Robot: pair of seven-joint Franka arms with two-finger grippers.
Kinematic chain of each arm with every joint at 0, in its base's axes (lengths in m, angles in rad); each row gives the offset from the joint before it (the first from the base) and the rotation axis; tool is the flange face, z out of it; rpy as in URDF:
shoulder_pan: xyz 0 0 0.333 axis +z
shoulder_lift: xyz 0 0 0 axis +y
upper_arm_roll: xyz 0 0 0.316 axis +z
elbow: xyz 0.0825 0 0 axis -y
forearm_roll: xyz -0.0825 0 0.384 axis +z
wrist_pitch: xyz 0 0 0 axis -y
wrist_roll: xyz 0.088 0 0 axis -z
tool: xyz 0 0 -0.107 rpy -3.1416 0 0
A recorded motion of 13 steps. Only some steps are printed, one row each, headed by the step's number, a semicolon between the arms.
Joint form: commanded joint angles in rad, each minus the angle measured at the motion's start. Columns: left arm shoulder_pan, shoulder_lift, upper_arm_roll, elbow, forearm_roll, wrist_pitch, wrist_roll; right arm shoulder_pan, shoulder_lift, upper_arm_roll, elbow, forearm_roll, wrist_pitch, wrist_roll.
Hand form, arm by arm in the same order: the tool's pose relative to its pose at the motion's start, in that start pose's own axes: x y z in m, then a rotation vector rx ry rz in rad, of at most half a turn. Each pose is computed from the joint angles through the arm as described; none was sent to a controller.
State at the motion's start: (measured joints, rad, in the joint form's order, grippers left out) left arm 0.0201 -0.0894 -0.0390 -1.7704 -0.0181 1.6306 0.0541; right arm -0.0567 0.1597 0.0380 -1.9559 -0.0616 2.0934 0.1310
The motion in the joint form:
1: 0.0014 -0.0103 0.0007 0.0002 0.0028 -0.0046 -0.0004; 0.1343 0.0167 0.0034 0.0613 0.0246 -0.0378 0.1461
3: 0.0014 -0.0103 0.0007 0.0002 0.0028 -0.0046 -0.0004; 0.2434 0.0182 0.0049 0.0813 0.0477 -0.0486 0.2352
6: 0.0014 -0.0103 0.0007 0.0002 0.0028 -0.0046 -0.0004; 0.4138 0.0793 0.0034 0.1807 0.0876 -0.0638 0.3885
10: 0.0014 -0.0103 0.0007 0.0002 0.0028 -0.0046 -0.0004; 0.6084 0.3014 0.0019 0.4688 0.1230 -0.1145 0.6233
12: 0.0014 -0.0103 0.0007 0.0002 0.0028 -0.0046 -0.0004; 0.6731 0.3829 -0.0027 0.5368 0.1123 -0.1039 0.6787
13: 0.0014 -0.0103 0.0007 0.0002 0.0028 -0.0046 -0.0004; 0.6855 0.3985 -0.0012 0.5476 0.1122 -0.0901 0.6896
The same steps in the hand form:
1: -0.0034 -0.0010 -0.0050 0.0033 0.0058 -0.0022; -0.0028 -0.0824 -0.0190 0.0210 0.0076 0.0224
3: -0.0034 -0.0010 -0.0050 0.0033 0.0058 -0.0022; -0.0191 -0.1476 -0.0294 0.0422 0.0108 0.0120
6: -0.0034 -0.0010 -0.0050 0.0033 0.0058 -0.0022; -0.0416 -0.2529 -0.0420 0.0859 0.0131 0.0144
10: -0.0034 -0.0010 -0.0050 0.0033 0.0058 -0.0022; -0.0606 -0.3953 -0.0345 0.1258 -0.0121 0.0706
12: -0.0034 -0.0010 -0.0050 0.0033 0.0058 -0.0022; -0.0746 -0.4391 -0.0126 0.1152 -0.0114 0.0633
13: -0.0034 -0.0010 -0.0050 0.0033 0.0058 -0.0022; -0.0782 -0.4489 -0.0083 0.1220 -0.0066 0.0614

